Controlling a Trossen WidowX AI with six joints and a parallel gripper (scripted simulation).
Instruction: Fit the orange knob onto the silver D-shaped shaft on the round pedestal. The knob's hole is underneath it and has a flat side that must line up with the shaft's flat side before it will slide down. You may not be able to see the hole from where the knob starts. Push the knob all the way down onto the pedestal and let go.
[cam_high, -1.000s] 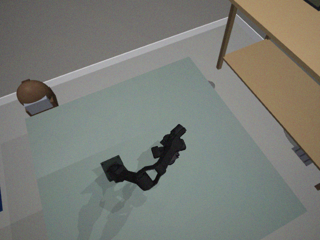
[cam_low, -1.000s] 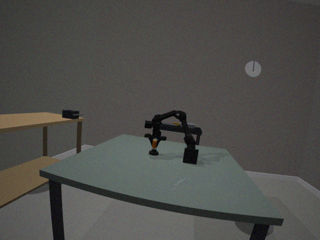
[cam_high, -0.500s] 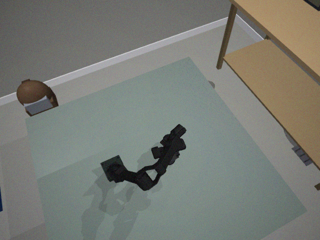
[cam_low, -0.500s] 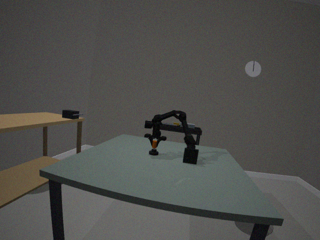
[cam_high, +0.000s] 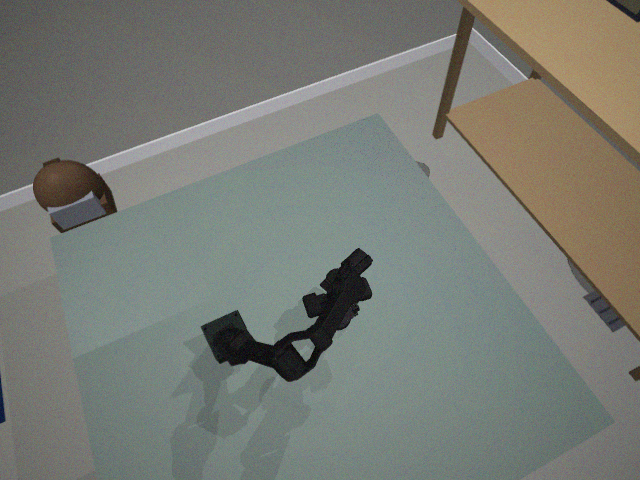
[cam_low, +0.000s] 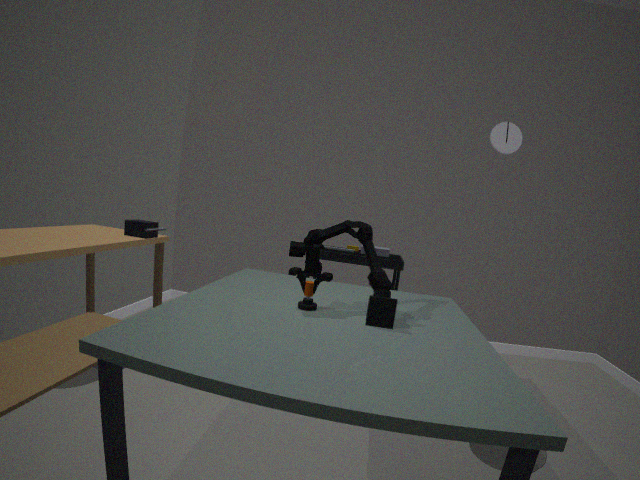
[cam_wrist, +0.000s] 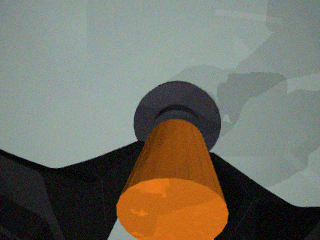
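The dark round pedestal is 4 cm below my gripper tip. From my gripper tip the other things lie so: orange knob 3 cm above.
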